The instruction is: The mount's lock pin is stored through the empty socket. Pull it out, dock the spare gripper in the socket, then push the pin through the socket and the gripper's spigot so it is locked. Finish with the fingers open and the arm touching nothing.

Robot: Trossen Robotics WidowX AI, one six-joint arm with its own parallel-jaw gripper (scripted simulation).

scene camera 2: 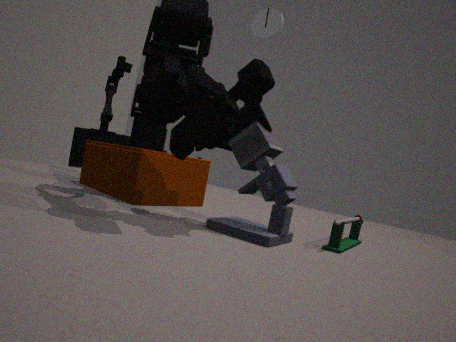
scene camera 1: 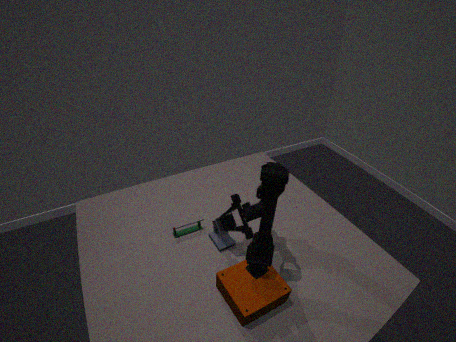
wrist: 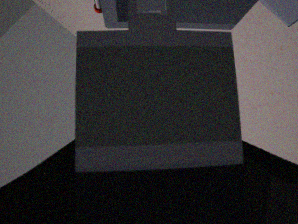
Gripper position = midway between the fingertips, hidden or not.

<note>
My gripper [scene camera 2: 256, 140] holds a spare gripper [scene camera 2: 254, 148].
The spare gripper also shows in the wrist view [wrist: 157, 122]. My gripper shows as well in the wrist view [wrist: 151, 139].
</note>
